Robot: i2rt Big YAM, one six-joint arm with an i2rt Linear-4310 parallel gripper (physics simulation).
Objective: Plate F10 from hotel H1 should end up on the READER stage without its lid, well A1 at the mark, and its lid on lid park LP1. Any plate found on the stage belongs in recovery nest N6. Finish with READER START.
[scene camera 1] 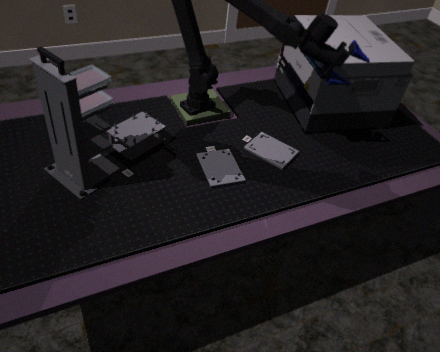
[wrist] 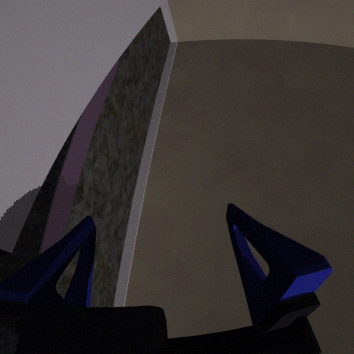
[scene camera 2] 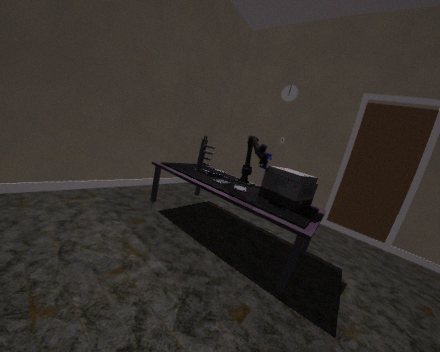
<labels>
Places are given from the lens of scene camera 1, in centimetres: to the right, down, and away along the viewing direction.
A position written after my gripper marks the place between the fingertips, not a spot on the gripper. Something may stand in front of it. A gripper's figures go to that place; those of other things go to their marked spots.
my gripper [scene camera 1: 359, 72]: 45, -33, 134
reader [scene camera 1: 321, 98]: 36, -28, 150
grey pad [scene camera 1: 220, 168]: 0, -2, 140
The marked spots on the reader and the grey pad are 45 cm apart.
</labels>
